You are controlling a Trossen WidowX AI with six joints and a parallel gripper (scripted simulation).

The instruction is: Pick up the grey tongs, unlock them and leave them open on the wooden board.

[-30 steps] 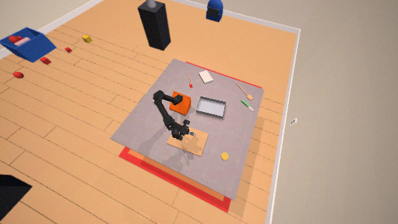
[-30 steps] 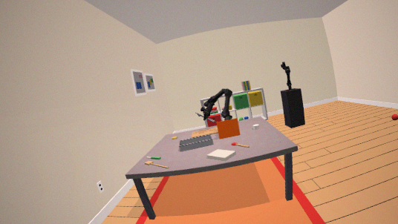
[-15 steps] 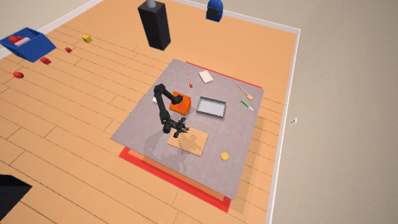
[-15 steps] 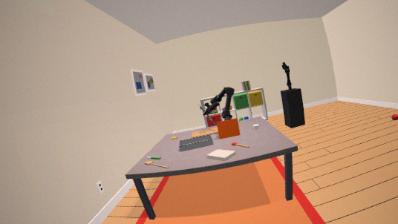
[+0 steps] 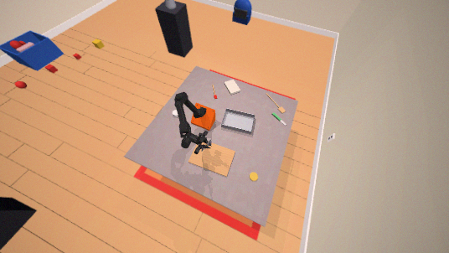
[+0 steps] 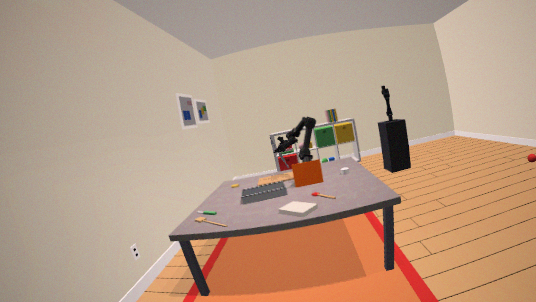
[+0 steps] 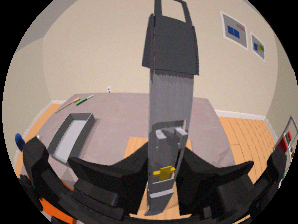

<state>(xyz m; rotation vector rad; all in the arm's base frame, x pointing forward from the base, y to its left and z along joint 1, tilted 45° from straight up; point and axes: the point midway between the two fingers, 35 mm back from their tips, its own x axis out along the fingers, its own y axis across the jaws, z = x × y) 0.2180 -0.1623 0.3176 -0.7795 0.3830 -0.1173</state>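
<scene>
Now: gripper tip 230 mm above the wooden board. The rest, counted from my gripper tip: yellow disc: 400 mm ahead, 20 mm to the right, 220 mm below; then yellow lock piece: 40 mm behind, 10 mm above; then grey roasting tin: 90 mm ahead, 430 mm to the left, 210 mm below.
</scene>
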